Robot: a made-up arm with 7 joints.
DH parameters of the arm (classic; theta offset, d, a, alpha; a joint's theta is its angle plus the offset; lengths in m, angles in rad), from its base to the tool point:
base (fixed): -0.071 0 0 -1.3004
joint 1: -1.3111 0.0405 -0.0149 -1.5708
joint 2: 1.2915 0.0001 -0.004 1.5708
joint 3: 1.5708 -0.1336 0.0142 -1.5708
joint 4: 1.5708 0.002 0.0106 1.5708
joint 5: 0 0.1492 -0.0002 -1.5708
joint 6: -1.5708 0 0.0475 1.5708
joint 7: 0 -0.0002 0 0
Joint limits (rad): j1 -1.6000..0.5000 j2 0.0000..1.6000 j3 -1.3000..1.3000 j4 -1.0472..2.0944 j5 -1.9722..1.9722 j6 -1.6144..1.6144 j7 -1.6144..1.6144
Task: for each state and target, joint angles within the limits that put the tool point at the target. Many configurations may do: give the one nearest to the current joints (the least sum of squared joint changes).
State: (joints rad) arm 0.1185 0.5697 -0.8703 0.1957 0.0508 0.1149 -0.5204
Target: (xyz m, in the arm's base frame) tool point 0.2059 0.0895 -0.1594
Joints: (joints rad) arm -0.2920 0.8515 -0.4179 0.0326 0.0594 0.0822 -0.5204
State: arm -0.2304 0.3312 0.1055 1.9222 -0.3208 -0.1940 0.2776
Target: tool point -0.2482 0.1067 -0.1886
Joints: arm 0.3532 0.2737 0.1159 2.0944 -0.3235 -0.0615 0.2776
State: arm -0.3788 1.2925 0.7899 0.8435 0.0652 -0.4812 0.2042
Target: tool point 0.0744 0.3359 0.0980
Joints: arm -0.4041 1.4882 1.1523 0.9875 0.0098 -0.4244 0.2042
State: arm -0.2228 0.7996 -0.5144 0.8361 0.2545 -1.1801 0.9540
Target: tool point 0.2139 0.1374 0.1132
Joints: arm -1.1415 1.2381 -0.0171 0.3959 0.1228 -1.1572 0.9540
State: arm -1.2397 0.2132 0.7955 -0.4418 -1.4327 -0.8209 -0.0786
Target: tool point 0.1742 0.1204 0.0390
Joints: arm -0.8836 0.0000 0.4630 -0.5123 -1.3932 -0.9317 -0.0786
